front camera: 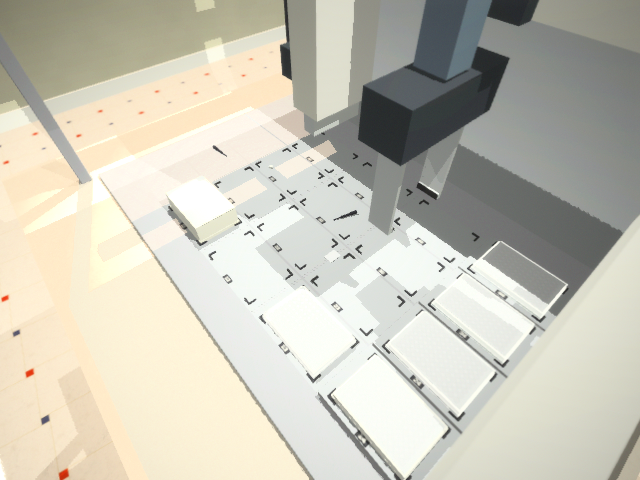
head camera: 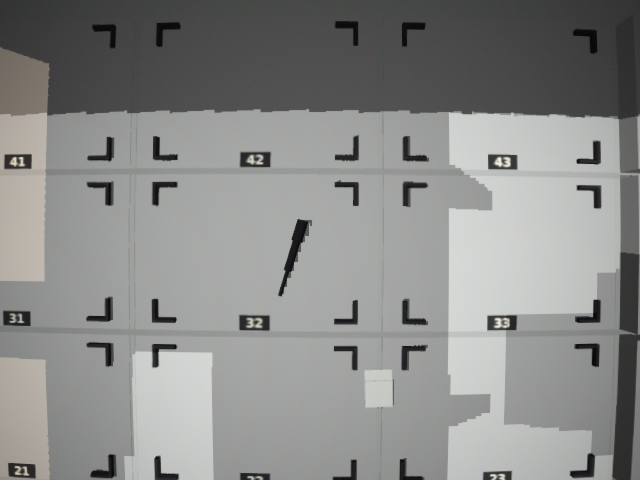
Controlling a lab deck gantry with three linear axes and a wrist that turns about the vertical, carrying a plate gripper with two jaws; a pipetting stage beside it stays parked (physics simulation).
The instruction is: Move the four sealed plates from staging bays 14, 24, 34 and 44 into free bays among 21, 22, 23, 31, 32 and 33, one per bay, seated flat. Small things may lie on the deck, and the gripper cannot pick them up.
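Pixels of known places: gripper, fingertip midpoint: (front camera: 405, 208); robot's base, origin of the base link: (front camera: 170, 207).
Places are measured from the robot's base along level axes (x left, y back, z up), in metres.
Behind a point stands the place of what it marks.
Four sealed plates lie flat in the staging column at the right of the front view: bay 14's plate (front camera: 390, 415) @(x 0.039, y -0.562, z 0.029 m) nearest, then bay 24's (front camera: 440, 362) @(x 0.143, y -0.561, z 0.029 m), bay 34's (front camera: 483, 316) @(x 0.250, y -0.560, z 0.029 m) and bay 44's (front camera: 519, 279) @(x 0.354, y -0.561, z 0.029 m). The gripper (front camera: 406, 212) @(x 0.220, y -0.400, z 0.158 m) is open and empty, raised above the deck, with its two jaws hanging apart; the jaws do not show in the head view. No plate stands in bays 22, 32 (head camera: 217, 248) @(x 0.260, y -0.204, z 0.000 m), 33 (head camera: 522, 258) @(x 0.254, y -0.406, z 0.000 m) or 23. Bays 21 and 31 show partly in the head view.
A dark pen-like object (front camera: 345, 214) @(x 0.255, y -0.252, z 0.006 m) (head camera: 293, 253) @(x 0.257, y -0.254, z 0.006 m) lies in bay 32. A small pale block (front camera: 331, 255) @(x 0.167, y -0.308, z 0.001 m) (head camera: 378, 390) @(x 0.167, y -0.310, z 0.001 m) lies across the line between bays 22 and 23. Another plate (front camera: 309, 331) @(x 0.038, y -0.401, z 0.015 m) sits in bay 13, a tall pale box (front camera: 202, 206) @(x 0.039, y -0.085, z 0.042 m) in bay 11. The parked pipetting stage (front camera: 333, 62) hangs behind.
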